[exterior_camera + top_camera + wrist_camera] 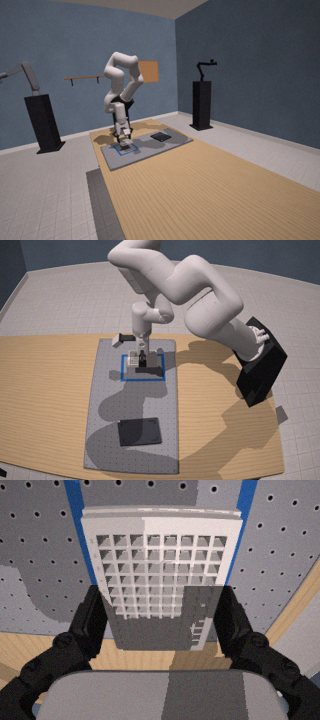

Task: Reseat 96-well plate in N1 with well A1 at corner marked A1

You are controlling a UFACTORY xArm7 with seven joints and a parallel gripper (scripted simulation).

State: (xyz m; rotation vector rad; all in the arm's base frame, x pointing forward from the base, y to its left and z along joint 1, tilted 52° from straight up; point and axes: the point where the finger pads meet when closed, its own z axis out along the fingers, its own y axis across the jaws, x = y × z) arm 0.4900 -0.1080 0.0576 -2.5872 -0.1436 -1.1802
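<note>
Now: hand 32 cm to the right of the dark plate nest N1, 8 cm past it and 7 cm above it. Round my hand: white 96-well plate: 1 cm below.
</note>
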